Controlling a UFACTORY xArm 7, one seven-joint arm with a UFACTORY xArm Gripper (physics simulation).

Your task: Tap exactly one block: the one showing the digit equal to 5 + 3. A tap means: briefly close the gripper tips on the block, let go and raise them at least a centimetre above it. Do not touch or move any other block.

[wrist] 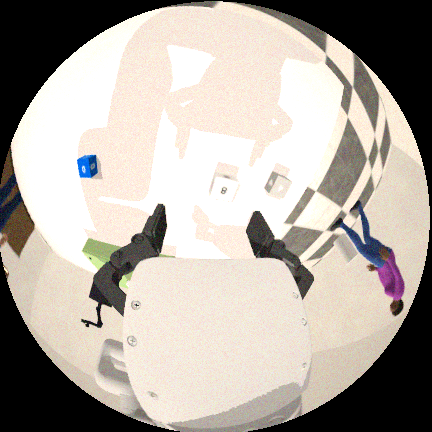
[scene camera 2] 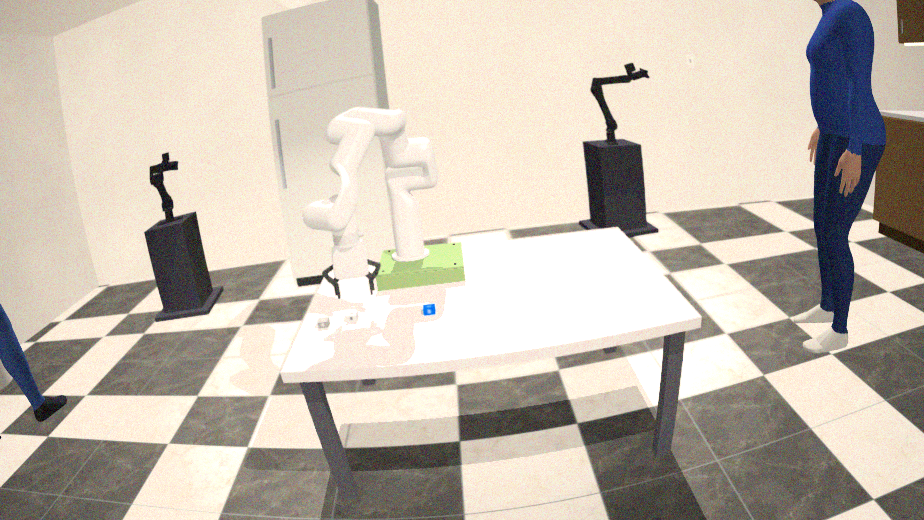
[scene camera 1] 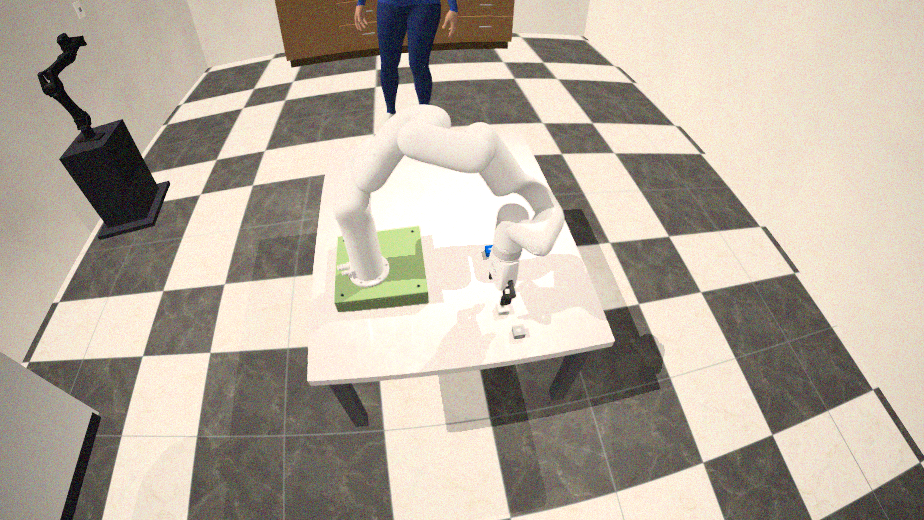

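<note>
The white block with a black 8 (scene camera 1: 503, 311) (scene camera 2: 351, 317) (wrist: 224, 188) sits on the table, its digit readable in the wrist view. My gripper (scene camera 1: 497, 289) (scene camera 2: 355, 294) (wrist: 208, 217) is open and empty, above the table near this block; in the wrist view the block lies beyond the gap between the fingertips. A grey block (scene camera 1: 518, 332) (scene camera 2: 323, 322) (wrist: 277, 184) sits close beside the white one, to its right in the wrist view. A blue block (scene camera 1: 488, 250) (scene camera 2: 428, 309) (wrist: 88, 166) sits farther off at the left there. The digits on the grey and blue blocks are not clearly readable.
The arm stands on a green base plate (scene camera 1: 408, 258) (scene camera 2: 420, 278) (wrist: 95, 252) on the white table (scene camera 1: 387, 349) (scene camera 2: 549, 291). Arm shadows cross the tabletop around the blocks. The table edge lies beyond the grey block. People and black pedestals stand away from the table.
</note>
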